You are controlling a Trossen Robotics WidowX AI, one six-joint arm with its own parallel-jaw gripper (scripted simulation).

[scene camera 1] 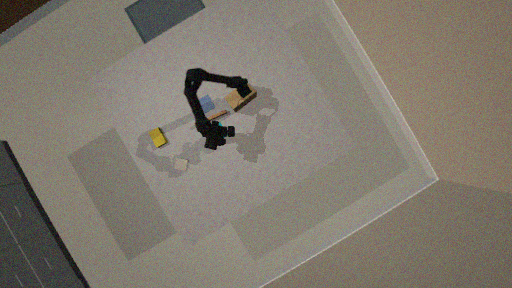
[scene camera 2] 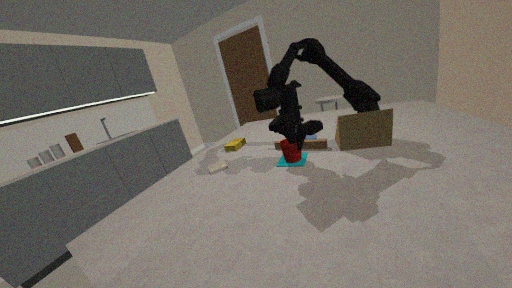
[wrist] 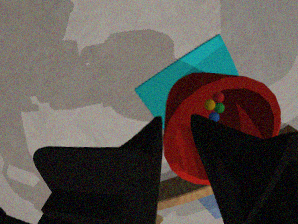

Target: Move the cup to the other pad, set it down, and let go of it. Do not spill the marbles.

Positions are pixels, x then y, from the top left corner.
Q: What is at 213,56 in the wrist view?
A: A cyan pad.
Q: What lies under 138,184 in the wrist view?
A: My gripper.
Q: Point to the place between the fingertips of my gripper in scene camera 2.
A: At 297,150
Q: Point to a red cup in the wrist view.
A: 250,107
